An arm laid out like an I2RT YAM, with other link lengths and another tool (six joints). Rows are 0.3 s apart.
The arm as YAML. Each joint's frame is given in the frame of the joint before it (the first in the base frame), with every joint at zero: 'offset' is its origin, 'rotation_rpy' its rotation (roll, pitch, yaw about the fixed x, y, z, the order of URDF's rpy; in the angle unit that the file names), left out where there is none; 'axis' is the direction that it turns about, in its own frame. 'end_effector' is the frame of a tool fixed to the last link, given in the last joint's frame.
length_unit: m
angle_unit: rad
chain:
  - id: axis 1
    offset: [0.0, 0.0, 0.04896]
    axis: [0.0, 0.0, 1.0]
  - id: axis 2
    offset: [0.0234, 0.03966, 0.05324]
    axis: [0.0, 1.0, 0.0]
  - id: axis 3
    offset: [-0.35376, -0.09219, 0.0]
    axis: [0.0, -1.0, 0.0]
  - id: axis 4
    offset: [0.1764, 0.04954, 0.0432]
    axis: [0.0, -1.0, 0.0]
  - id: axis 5
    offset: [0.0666, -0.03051, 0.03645]
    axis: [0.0, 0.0, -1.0]
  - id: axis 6
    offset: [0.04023, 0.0, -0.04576]
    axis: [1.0, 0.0, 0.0]
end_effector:
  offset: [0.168, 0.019, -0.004]
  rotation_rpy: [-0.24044, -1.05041, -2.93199]
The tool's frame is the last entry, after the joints.
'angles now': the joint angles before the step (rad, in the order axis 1, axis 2, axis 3, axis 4, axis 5, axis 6). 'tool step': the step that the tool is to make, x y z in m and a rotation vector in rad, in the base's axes. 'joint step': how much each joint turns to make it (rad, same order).
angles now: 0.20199, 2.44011, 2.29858, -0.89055, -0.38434, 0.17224
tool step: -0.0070, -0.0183, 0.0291, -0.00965, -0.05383, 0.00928
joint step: -0.02943, -0.07528, -0.04515, 0.00341, -0.00384, -0.04660
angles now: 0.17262, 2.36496, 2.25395, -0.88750, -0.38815, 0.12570
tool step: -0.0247, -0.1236, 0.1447, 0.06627, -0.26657, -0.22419
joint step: -0.23276, -0.32975, -0.16569, 0.11745, -0.04315, 0.03047
